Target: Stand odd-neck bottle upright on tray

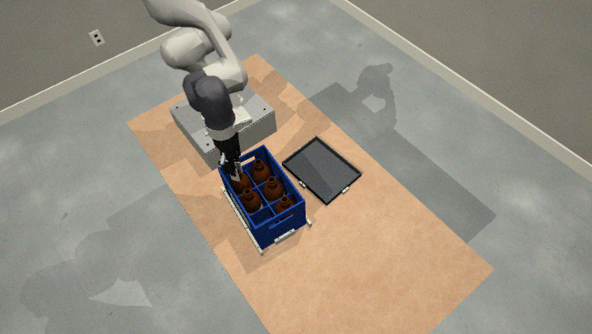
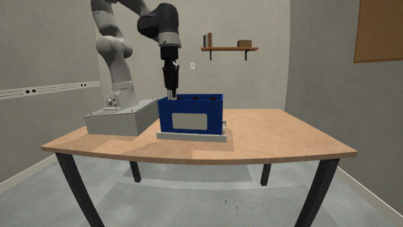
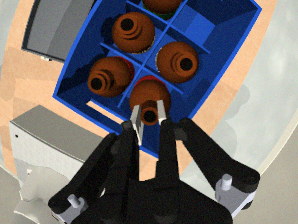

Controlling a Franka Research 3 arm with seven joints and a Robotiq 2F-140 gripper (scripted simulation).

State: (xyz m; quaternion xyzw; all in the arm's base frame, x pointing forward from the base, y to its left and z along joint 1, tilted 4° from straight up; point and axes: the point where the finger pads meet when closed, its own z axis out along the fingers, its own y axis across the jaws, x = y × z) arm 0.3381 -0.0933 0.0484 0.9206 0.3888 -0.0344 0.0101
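The bottle lies 80 mm below my hand. Also, from my hand: blue crate 100 mm below, 90 mm ahead, 50 mm to the left; dark grey tray 310 mm to the left, 170 mm below, 60 mm ahead.
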